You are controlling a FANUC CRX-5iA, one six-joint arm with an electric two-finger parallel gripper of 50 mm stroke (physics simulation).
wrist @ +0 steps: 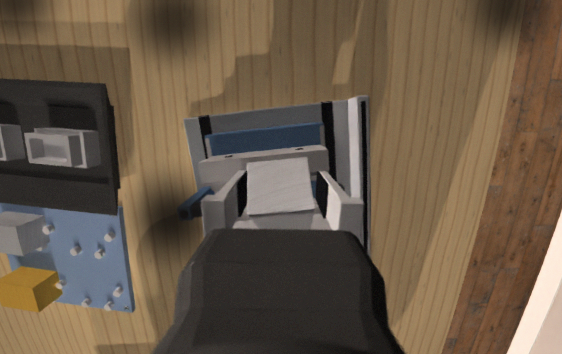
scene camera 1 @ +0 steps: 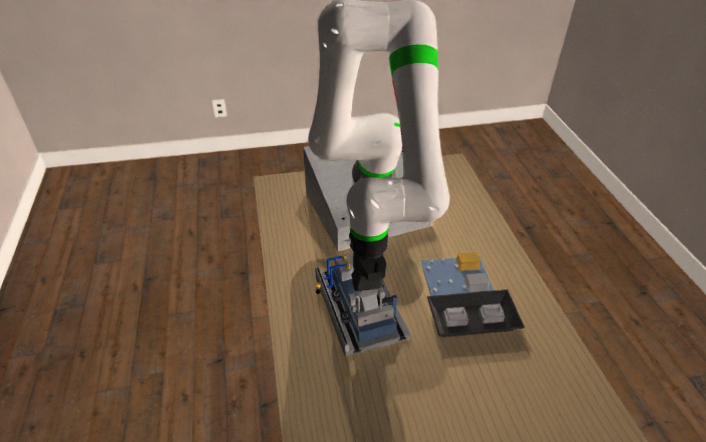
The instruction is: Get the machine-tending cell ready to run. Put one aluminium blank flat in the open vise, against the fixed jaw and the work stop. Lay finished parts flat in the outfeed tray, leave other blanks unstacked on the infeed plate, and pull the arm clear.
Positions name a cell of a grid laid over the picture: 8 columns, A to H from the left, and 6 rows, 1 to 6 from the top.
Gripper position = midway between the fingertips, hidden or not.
I see my gripper (wrist: E4), a dark outfeed tray (scene camera 1: F5) and a slotted rail (wrist: F2).
The dark outfeed tray also shows in the wrist view (wrist: A2).
